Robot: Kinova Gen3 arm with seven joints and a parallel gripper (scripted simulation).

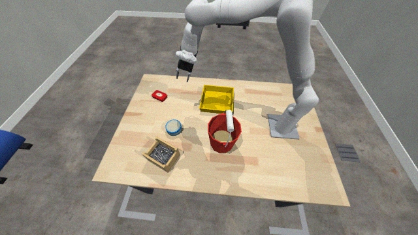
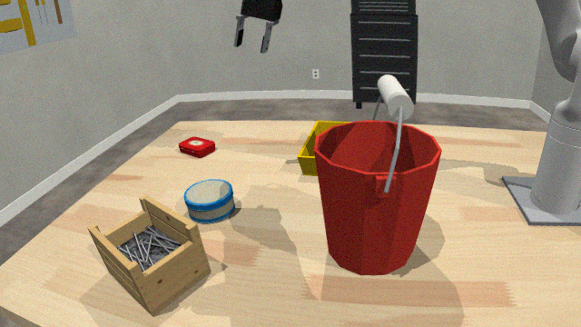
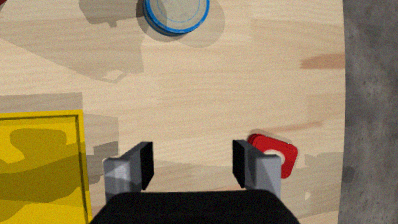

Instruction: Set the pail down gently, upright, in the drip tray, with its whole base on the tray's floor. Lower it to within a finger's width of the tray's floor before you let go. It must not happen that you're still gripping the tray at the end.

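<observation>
Right now the pail handle is 25 cm behind my hand, 22 cm to the left of it and 8 cm below it. The rest, counted from my hand: red pail: 24 cm behind, 22 cm to the left, 15 cm below; then red flat tin: 24 cm ahead, 9 cm to the right, 28 cm below; then yellow drip tray: 19 cm behind, 9 cm to the right, 28 cm below.
</observation>
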